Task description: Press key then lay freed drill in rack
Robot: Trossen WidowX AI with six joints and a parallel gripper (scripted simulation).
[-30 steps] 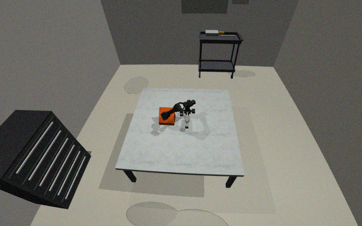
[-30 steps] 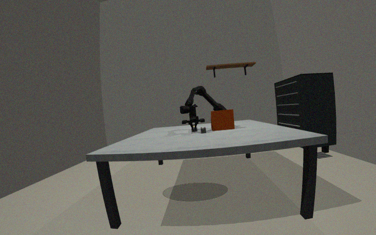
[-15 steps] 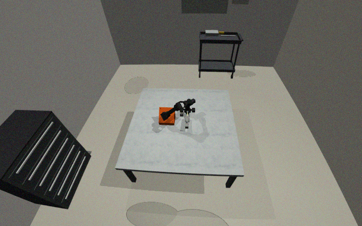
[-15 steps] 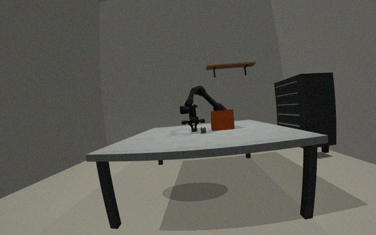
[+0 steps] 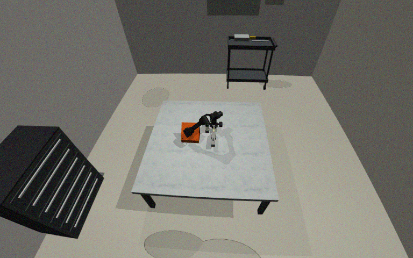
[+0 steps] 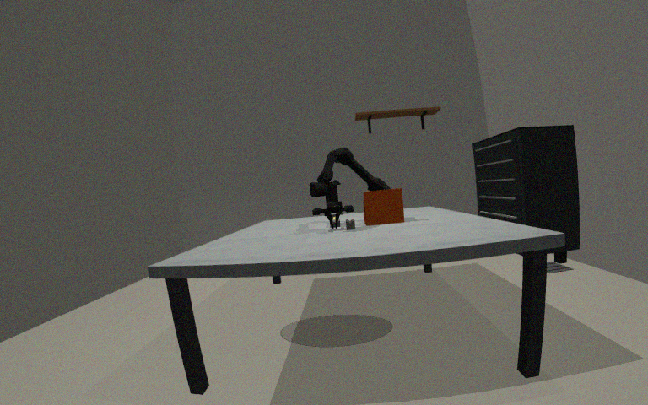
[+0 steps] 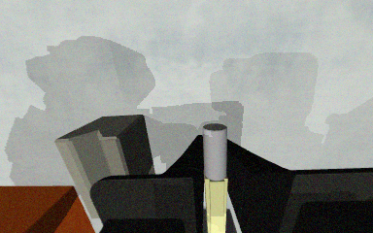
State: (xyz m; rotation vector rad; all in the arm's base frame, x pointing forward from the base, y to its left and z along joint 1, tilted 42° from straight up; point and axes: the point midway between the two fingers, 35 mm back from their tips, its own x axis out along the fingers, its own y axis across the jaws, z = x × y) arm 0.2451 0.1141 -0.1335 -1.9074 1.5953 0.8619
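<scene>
My gripper tip is 40 mm to the left of the drill, 40 mm below it and 10 mm short of it. From my gripper tip the other things lie so: grey grooved block (70 mm behind, 20 mm to the right, 10 mm above).
</scene>
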